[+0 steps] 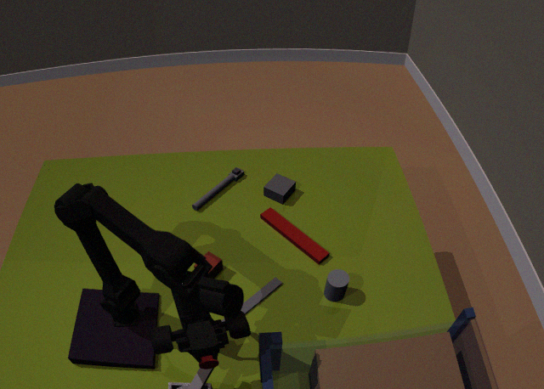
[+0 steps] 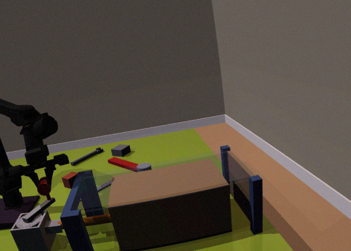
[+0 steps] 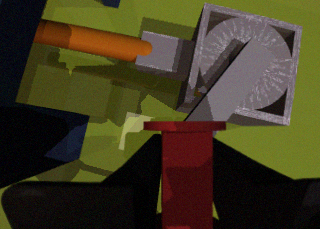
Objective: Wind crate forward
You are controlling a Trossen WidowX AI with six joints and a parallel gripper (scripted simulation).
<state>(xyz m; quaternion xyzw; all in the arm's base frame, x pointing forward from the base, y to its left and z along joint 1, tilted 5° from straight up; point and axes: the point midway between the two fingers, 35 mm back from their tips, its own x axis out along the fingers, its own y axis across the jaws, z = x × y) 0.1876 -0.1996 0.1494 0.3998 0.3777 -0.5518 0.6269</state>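
The grey winch lies 10 cm below my gripper tip, 7 cm to the right of it and 7 cm behind it. Round my gripper tip: red crank grip: 2 cm to the left; winch handle: 3 cm below, 2 cm behind, 1 cm to the right; blue steel frame: 10 cm ahead, 9 cm to the right, 3 cm below.
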